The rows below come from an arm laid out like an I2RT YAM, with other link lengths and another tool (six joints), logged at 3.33 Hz.
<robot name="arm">
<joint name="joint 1" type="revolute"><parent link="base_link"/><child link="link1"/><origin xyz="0.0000 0.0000 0.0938"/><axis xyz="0 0 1"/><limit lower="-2.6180" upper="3.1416"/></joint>
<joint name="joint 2" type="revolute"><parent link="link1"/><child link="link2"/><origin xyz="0.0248 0.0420 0.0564"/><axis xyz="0 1 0"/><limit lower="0.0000" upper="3.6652"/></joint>
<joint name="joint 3" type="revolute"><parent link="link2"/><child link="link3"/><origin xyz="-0.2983 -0.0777 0.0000"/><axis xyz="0 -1 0"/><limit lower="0.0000" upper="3.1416"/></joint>
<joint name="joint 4" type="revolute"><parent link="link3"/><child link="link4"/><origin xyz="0.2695 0.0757 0.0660"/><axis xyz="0 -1 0"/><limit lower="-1.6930" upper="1.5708"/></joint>
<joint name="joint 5" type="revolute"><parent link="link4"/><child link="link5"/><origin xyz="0.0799 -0.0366 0.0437"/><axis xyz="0 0 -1"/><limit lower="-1.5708" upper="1.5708"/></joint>
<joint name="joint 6" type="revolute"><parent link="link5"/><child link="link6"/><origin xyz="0.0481 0.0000 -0.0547"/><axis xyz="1 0 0"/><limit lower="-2.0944" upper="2.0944"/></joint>
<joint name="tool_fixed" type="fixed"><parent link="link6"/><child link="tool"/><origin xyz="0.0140 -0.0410 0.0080" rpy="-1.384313 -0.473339 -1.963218"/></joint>
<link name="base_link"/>
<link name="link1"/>
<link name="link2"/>
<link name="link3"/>
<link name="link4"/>
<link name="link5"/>
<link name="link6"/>
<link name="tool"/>
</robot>
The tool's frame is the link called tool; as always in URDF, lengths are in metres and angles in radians.
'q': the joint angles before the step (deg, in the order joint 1, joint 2, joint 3, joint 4, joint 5, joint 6). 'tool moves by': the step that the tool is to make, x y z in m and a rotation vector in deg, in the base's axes. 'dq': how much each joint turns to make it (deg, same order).
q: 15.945 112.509 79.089 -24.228 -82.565 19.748
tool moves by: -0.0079 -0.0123 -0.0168 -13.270 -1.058 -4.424
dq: 0.500 -0.009 -0.012 -9.357 13.857 -6.825
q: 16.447 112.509 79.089 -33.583 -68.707 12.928
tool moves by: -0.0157 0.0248 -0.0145 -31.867 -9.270 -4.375
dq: 9.398 0.005 0.001 -2.576 35.779 0.458
